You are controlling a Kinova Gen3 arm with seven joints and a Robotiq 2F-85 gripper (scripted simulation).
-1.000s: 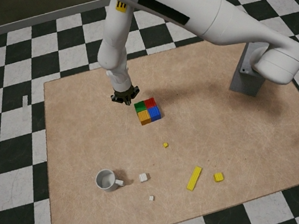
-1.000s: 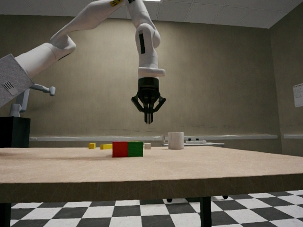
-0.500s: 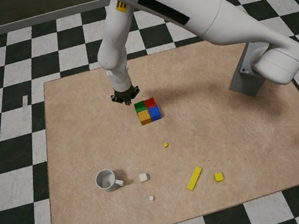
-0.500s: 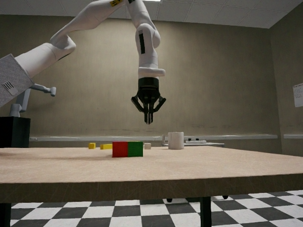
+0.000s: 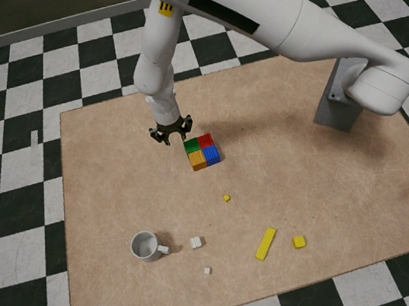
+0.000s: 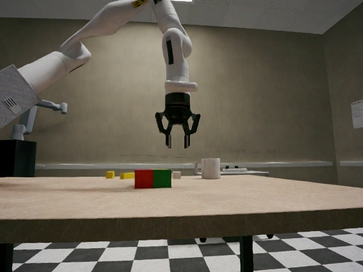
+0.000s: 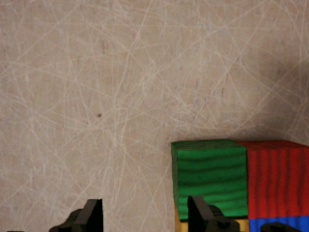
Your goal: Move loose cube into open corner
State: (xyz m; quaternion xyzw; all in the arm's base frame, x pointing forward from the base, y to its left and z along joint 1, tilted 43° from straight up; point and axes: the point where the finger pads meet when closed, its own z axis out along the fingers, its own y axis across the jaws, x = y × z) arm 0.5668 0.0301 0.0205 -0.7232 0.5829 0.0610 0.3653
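Right now the green cube is 10 cm below my hand, 4 cm behind it and 2 cm to the right of it. Also, from my hand: red cube (10 cm below, 9 cm behind, 3 cm to the right); then blue cube (11 cm behind, 10 cm below, 2 cm to the left); then orange cube (10 cm below, 6 cm behind, 3 cm to the left).
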